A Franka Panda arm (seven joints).
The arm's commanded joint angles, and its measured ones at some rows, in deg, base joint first. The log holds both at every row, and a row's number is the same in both.
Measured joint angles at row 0:
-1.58, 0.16, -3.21, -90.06, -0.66, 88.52, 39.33
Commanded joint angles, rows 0 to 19:
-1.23, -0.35, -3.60, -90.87, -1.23, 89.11, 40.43
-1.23, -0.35, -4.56, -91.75, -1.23, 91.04, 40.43
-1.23, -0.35, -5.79, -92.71, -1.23, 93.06, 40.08
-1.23, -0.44, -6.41, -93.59, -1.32, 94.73, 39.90
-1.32, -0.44, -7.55, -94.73, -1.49, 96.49, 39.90
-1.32, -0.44, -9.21, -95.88, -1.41, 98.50, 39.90
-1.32, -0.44, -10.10, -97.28, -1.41, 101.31, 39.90
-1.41, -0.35, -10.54, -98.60, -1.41, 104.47, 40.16
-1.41, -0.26, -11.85, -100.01, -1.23, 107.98, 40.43
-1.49, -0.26, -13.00, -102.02, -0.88, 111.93, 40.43
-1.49, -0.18, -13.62, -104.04, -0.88, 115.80, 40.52
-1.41, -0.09, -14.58, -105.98, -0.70, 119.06, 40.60
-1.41, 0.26, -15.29, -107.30, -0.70, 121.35, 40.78
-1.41, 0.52, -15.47, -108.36, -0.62, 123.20, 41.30
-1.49, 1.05, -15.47, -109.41, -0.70, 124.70, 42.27
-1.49, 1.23, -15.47, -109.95, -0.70, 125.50, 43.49
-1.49, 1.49, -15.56, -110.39, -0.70, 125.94, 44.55
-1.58, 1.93, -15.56, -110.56, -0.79, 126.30, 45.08
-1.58, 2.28, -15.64, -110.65, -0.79, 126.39, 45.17
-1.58, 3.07, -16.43, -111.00, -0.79, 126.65, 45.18
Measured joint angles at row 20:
-1.81, 2.26, -15.53, -109.94, -0.73, 125.07, 43.47
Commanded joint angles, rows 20 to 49:
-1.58, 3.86, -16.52, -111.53, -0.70, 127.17, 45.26
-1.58, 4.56, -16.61, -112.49, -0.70, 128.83, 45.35
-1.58, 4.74, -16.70, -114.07, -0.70, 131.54, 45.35
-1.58, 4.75, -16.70, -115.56, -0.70, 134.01, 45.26
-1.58, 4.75, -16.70, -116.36, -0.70, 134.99, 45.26
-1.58, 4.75, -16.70, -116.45, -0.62, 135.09, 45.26
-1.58, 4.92, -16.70, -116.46, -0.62, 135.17, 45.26
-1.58, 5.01, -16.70, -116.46, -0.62, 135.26, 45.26
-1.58, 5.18, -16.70, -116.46, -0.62, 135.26, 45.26
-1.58, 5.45, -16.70, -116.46, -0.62, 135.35, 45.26
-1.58, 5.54, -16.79, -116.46, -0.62, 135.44, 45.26
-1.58, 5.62, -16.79, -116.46, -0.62, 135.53, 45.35
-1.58, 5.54, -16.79, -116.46, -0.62, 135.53, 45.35
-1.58, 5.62, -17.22, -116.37, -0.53, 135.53, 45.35
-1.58, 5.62, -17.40, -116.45, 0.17, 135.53, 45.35
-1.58, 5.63, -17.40, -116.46, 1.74, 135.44, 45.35
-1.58, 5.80, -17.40, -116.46, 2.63, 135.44, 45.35
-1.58, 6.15, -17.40, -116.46, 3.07, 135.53, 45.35
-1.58, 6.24, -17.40, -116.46, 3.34, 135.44, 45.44
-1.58, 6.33, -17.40, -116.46, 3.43, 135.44, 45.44
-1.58, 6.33, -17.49, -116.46, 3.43, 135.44, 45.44
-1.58, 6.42, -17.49, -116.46, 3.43, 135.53, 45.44
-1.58, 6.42, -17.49, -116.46, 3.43, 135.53, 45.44
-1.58, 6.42, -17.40, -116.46, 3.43, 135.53, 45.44
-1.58, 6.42, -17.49, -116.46, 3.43, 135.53, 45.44
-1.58, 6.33, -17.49, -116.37, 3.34, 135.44, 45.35
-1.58, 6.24, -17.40, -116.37, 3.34, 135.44, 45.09
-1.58, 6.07, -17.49, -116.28, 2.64, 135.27, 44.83
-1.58, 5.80, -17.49, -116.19, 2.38, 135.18, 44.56
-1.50, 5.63, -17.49, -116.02, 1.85, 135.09, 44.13
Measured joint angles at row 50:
-1.83, 5.99, -17.32, -116.14, 2.74, 134.37, 44.45
